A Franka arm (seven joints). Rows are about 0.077 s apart.
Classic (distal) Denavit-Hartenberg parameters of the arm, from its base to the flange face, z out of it. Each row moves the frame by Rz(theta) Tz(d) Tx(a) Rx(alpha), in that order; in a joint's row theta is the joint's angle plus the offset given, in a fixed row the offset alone. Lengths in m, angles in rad.
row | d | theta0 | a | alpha
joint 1 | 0.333 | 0 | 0 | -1.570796
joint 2 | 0 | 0 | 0 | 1.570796
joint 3 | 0.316 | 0 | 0.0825 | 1.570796
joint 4 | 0 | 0 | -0.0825 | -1.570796
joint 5 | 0.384 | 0 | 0 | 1.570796
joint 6 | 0 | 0 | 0.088 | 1.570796
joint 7 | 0.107 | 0 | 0 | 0
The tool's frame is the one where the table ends.
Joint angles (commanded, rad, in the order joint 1, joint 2, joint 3, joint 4, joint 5, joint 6, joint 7), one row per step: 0.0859, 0.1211, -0.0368, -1.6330, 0.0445, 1.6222, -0.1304; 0.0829, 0.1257, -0.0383, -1.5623, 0.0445, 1.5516, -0.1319; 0.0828, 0.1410, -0.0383, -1.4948, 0.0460, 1.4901, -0.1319; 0.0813, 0.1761, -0.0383, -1.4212, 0.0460, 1.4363, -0.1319; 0.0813, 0.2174, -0.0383, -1.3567, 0.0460, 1.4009, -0.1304; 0.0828, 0.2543, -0.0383, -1.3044, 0.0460, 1.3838, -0.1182; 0.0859, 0.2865, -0.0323, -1.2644, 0.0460, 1.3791, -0.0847; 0.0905, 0.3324, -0.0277, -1.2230, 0.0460, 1.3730, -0.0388
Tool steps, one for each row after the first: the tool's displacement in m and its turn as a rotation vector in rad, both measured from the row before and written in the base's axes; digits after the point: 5 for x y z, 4 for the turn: -0.00061, -0.00217, 0.02503, 0.0001, 0.0044, 0.0001; 0.00102, 0.00065, 0.01780, 0.0007, 0.0093, 0.0026; 0.00617, 0.00008, 0.00923, -0.0019, 0.0152, 0.0011; 0.00883, 0.00109, 0.00221, -0.0023, 0.0121, 0.0004; 0.00903, 0.00191, 0.00011, -0.0036, 0.0020, -0.0094; 0.00843, 0.00595, -0.00210, -0.0052, -0.0021, -0.0235; 0.01135, 0.00646, -0.01047, -0.0087, 0.0118, -0.0356
